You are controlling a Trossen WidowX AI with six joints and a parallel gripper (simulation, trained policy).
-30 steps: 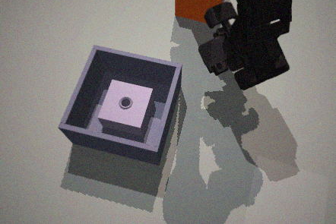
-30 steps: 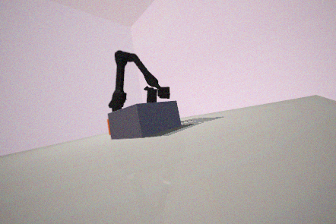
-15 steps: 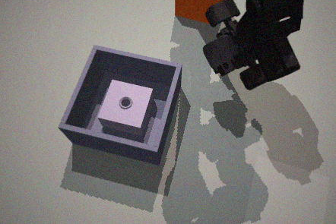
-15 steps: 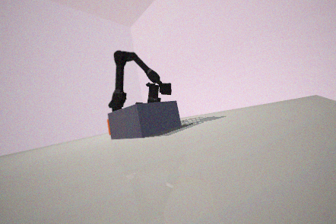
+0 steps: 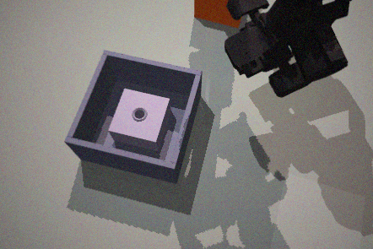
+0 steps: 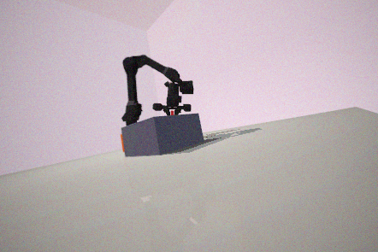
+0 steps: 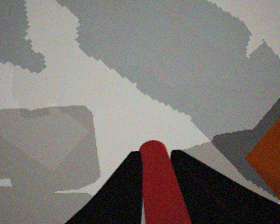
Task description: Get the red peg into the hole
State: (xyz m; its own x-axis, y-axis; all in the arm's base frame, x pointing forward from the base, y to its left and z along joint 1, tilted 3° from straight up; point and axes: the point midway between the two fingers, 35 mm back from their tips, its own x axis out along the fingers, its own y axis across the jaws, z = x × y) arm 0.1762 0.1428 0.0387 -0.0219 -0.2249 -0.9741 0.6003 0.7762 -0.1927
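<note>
Now: the plate 18 cm ahead of my gripper tip, 15 cm to the right of it and 4 cm below it. Also, from my gripper tip: red peg: 1 cm to the left, 3 cm above; grey box: 18 cm ahead, 15 cm to the right, 6 cm below.
</note>
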